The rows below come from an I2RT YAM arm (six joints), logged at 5 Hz.
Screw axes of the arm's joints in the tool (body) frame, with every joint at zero. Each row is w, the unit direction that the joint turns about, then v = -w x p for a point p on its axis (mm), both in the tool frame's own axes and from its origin. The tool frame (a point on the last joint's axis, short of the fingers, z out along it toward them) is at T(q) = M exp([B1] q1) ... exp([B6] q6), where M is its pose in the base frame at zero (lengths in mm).
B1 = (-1, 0, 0, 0, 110.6, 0)
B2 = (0, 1, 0, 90.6, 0, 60)
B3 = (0, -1, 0, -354.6, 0, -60)
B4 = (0, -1, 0, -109.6, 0, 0)
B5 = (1, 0, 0, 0, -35.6, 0)
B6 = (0, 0, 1, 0, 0, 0)
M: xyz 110.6 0 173.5 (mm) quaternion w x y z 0.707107 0 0.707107 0
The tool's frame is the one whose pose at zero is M.
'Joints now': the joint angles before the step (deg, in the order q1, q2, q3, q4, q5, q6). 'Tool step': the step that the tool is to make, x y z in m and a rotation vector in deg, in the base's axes. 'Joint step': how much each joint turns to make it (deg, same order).
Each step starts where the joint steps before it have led.
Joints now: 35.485 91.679 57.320 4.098 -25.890 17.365
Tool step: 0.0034 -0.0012 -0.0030 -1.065 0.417 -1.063
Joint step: -0.392 0.691 0.425 -0.783 0.898 -0.218
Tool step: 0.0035 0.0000 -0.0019 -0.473 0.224 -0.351
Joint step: -0.304 0.783 0.578 -0.342 0.176 -0.217
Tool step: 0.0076 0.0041 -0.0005 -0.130 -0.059 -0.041
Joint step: -0.152 1.860 1.927 -0.175 -0.020 -0.196
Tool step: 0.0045 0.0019 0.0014 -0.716 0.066 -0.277
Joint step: -0.115 0.918 1.612 -1.329 0.432 -0.418
